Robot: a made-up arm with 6 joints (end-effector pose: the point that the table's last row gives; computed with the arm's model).
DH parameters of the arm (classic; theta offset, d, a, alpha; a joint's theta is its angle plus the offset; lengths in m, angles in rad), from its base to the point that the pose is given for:
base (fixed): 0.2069 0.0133 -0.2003 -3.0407
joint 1: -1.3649 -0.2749 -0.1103 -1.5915
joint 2: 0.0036 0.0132 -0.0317 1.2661
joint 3: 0 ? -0.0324 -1.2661
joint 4: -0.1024 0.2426 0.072 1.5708
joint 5: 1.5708 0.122 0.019 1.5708
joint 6: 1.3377 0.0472 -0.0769 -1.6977
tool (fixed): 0.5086 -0.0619 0 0
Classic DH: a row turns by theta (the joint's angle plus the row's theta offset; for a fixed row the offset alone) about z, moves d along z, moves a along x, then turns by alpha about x.
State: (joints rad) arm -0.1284 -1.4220 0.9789 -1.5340 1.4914 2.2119
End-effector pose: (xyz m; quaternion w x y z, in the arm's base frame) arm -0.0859 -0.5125 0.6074 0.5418 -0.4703 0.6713 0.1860
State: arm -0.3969 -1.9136 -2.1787 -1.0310 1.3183 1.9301
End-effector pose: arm 0.1223 -0.4716 0.0507 0.8020 -0.0170 -0.5971 -0.0075
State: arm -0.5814 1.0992 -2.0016 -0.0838 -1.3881 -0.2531
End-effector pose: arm -0.3352 0.0751 0.2510 0.4309 0.1947 0.5444 0.6928
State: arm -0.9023 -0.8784 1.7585 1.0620 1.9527 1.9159
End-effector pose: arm 0.3407 -0.2461 0.2457 0.5907 0.0090 -0.7073 0.3883
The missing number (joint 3, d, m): 0.1617
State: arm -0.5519 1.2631 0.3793 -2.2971 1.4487 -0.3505
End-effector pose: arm 0.0736 0.1261 0.0437 0.2420 0.6996 -0.6642 -0.1037
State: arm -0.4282 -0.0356 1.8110 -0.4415 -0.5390 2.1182
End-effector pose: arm 0.0528 -0.2768 -0.2127 0.0990 0.2617 -0.2903 0.9151
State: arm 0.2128 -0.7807 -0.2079 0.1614 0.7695 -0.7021
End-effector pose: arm 0.0840 -0.2740 0.0637 0.3147 0.6933 -0.6227 -0.1804
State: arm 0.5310 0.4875 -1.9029 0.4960 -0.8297 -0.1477
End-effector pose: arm -0.2044 0.1150 0.1547 0.5183 0.6069 0.6013 -0.0388
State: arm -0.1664 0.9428 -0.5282 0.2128 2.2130 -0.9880
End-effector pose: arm 0.0962 0.1176 0.3030 0.2053 -0.4331 0.6477 0.5923
